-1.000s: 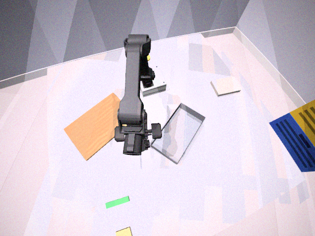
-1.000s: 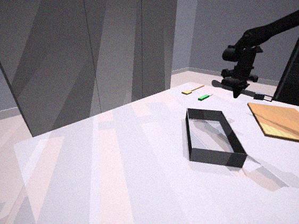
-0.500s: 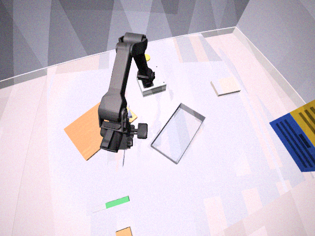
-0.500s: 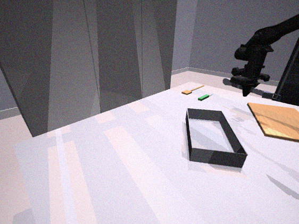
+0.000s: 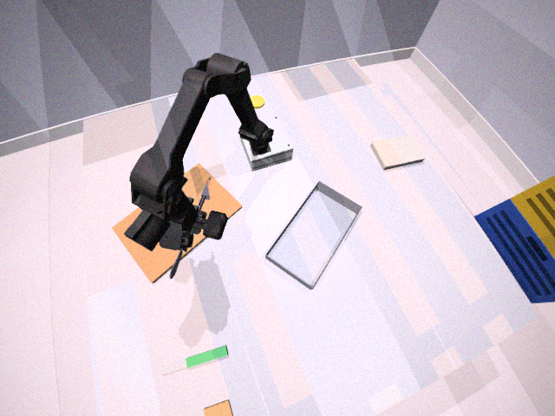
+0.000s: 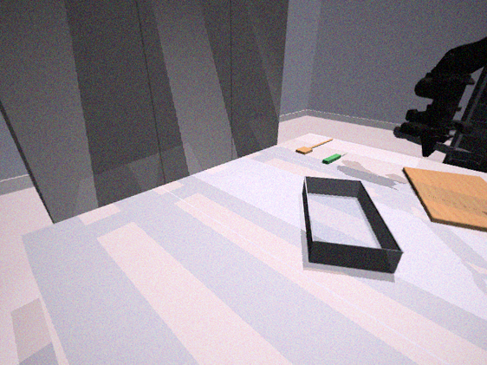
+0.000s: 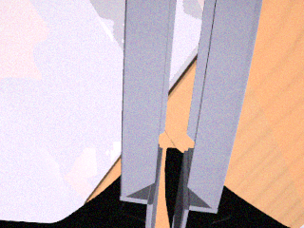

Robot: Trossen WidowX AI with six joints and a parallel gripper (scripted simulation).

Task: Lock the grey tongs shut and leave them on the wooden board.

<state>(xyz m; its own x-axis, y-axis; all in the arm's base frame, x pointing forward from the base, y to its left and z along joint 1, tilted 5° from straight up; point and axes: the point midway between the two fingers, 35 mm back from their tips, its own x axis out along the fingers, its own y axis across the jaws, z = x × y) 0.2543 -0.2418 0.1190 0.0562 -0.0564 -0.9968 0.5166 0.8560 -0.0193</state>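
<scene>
The wooden board is 120 mm below my gripper tip, 110 mm behind it and 80 mm to the right of it. From my gripper tip the other things lie so: roasting tin 330 mm to the left, 100 mm below, 80 mm ahead; beige tile 770 mm to the left, 140 mm behind, 110 mm below.
</scene>
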